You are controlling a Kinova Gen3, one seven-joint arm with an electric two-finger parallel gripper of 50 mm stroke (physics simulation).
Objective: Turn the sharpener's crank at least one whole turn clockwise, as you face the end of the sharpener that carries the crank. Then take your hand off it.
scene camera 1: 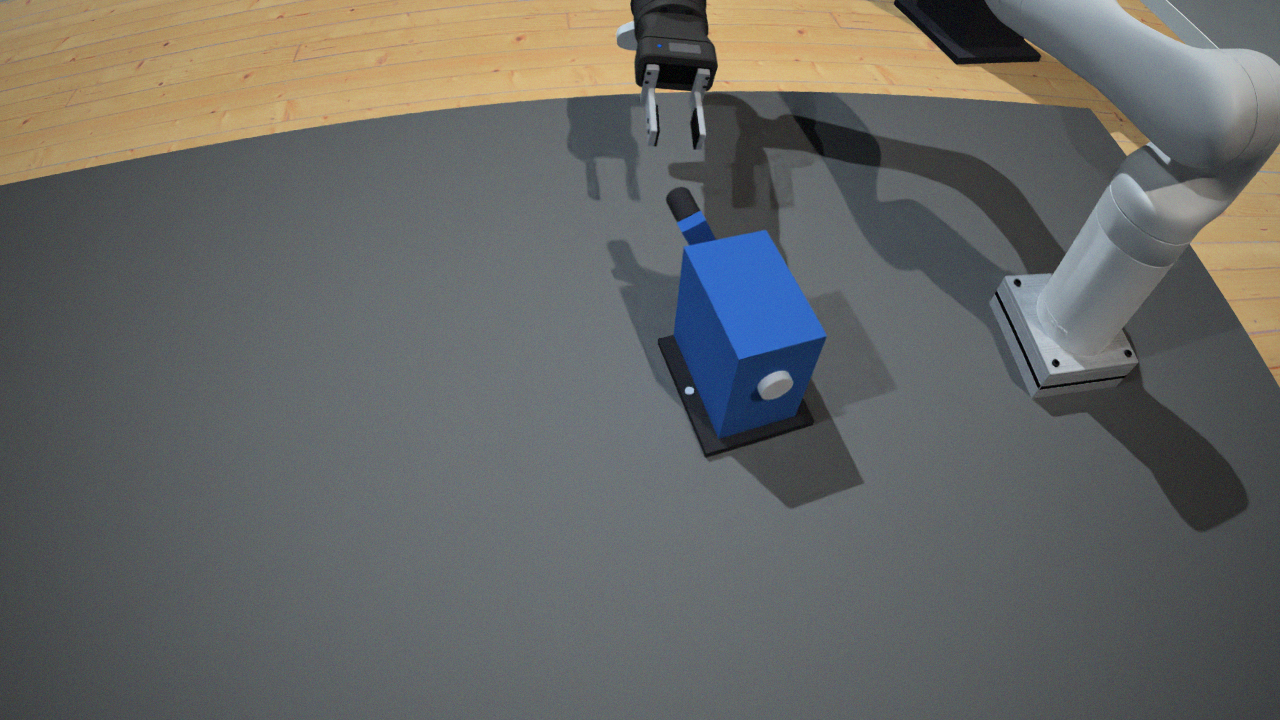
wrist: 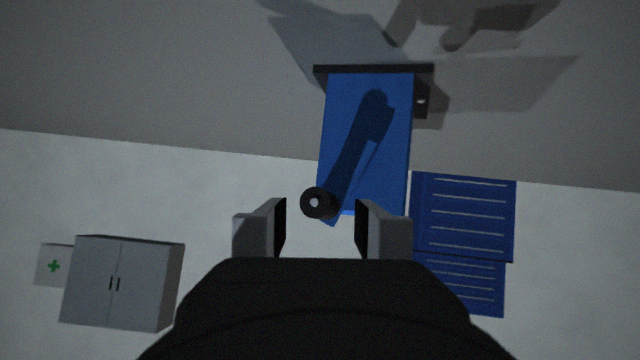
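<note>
My gripper (scene camera 1: 676, 140), also in the wrist view (wrist: 320, 219). Black crank handle (scene camera 1: 680, 201), wrist view (wrist: 328, 207) too.
</note>
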